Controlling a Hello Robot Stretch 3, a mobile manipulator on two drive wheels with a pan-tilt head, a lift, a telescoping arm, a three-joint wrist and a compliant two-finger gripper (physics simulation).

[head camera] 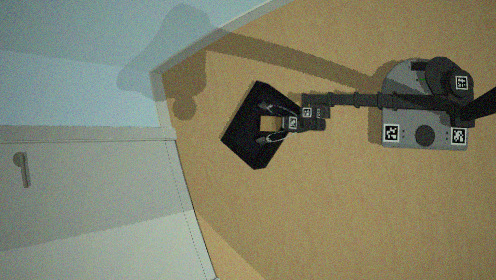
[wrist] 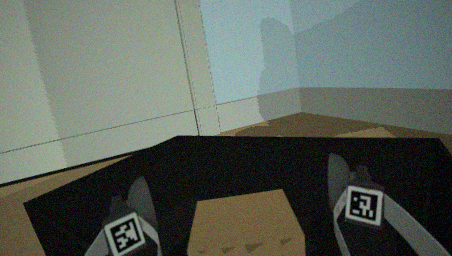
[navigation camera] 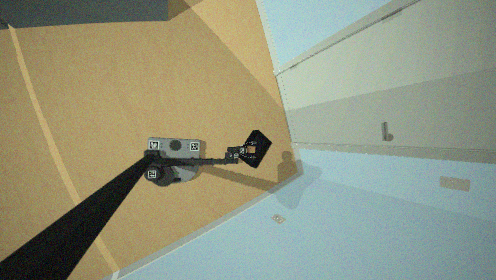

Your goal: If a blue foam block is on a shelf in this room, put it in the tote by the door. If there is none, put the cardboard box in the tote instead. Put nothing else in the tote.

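Places are measured from the robot's base along level axes (x left, y back, z up), in metres.
Where they show: gripper, between the fingertips: [head camera: 257, 123] [wrist: 238, 185] [navigation camera: 256, 149]; robot's base, origin of its link: [head camera: 423, 135] [navigation camera: 174, 144].
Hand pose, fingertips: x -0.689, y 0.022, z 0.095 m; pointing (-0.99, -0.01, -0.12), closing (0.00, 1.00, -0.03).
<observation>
Each offset is from my fingertips to the centre of the thing. "spot": to the spot under its first point.
The cardboard box {dx +0.037, dy -0.001, dz -0.046 m} [head camera: 271, 123] [navigation camera: 251, 149] [wrist: 246, 225] is a small brown block inside the black tote, with its top face showing. The black tote {dx -0.007, dy -0.007, dz -0.044 m} [head camera: 239, 136] [navigation camera: 263, 143] [wrist: 180, 162] stands on the floor near the door and the room corner. My gripper [head camera: 262, 123] [navigation camera: 253, 150] [wrist: 238, 185] is open over the tote. Its fingers stand on either side of the box, and the wrist view shows a gap on both sides. The box's lower part and the tote's near side are cut off in the wrist view. No blue foam block shows in these views.
The grey-white door [head camera: 95, 190] [navigation camera: 400, 95] [wrist: 110, 65] with its handle {spot: dx -0.442, dy -0.180, dz +0.824 m} [head camera: 25, 170] [navigation camera: 384, 131] stands beyond the tote. Blue walls [head camera: 75, 85] [navigation camera: 350, 225] [wrist: 380, 50] meet at the nearby corner. A dark grey object [navigation camera: 85, 11] is at the navigation view's top left.
</observation>
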